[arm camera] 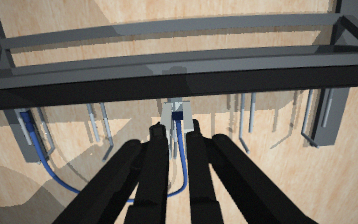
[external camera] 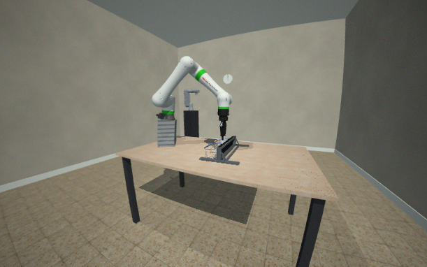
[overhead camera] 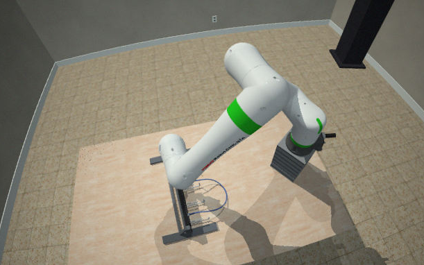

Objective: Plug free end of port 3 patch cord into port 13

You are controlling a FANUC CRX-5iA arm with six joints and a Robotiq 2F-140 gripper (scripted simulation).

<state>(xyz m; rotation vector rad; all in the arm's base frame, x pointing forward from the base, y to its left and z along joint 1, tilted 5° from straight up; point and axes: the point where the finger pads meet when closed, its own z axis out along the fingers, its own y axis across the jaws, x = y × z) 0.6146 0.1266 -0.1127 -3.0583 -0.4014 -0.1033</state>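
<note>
The free-end plug lies 30 mm below my hand and 10 mm ahead of it.
</note>
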